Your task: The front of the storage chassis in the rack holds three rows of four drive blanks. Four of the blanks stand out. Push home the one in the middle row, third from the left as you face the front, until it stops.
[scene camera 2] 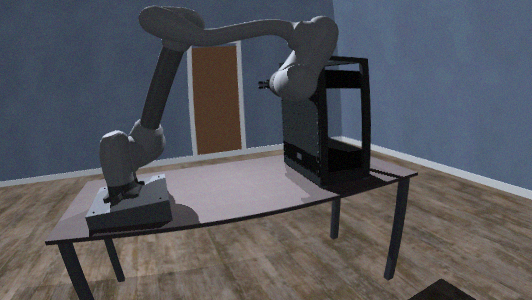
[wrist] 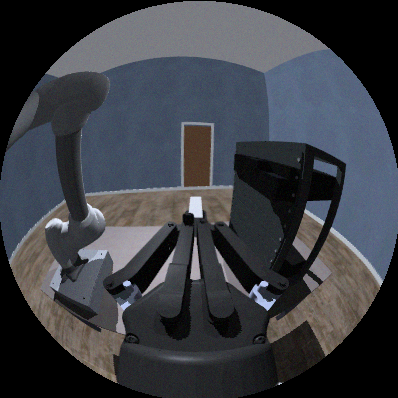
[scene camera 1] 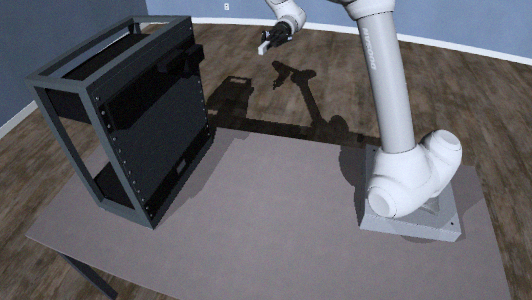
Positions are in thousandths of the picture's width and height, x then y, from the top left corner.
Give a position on a rack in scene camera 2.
At 578, 495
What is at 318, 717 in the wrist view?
My gripper.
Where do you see a rack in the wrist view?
At 685, 456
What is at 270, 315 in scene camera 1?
A rack.
